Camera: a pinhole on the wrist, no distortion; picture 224 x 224 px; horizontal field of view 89.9 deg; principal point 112.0 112.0 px. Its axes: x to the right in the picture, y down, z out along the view. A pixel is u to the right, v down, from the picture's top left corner.
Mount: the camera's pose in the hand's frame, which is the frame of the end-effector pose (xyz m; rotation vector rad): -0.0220 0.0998 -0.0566 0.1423 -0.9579 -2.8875
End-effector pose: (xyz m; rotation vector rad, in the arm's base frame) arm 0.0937 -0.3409 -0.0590 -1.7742 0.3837 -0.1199
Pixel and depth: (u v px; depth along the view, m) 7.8 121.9 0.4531
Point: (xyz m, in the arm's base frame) 0.4429 -0.1964 -0.5584
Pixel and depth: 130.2 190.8 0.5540
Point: 0.1045 0.2574 -0.2892
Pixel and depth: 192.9 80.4 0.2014
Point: -0.1177 -0.2687 -0.2871
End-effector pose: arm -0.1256 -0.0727 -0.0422 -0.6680 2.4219 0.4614
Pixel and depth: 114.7 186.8 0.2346
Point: -0.0575 0.1383 -0.1683
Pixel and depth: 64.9 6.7 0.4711
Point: -0.5794 0.5402 -0.0213
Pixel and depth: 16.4 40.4 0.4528
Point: -0.6194 0.4206 -0.2292
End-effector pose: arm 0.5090 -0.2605 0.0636 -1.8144 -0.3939 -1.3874
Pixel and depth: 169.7 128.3 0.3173
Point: 0.7278 -0.1989 -0.2454
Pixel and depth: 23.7 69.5 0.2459
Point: 0.8462 -0.4349 0.0409
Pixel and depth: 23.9 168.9 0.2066
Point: 0.7753 -0.2515 0.0960
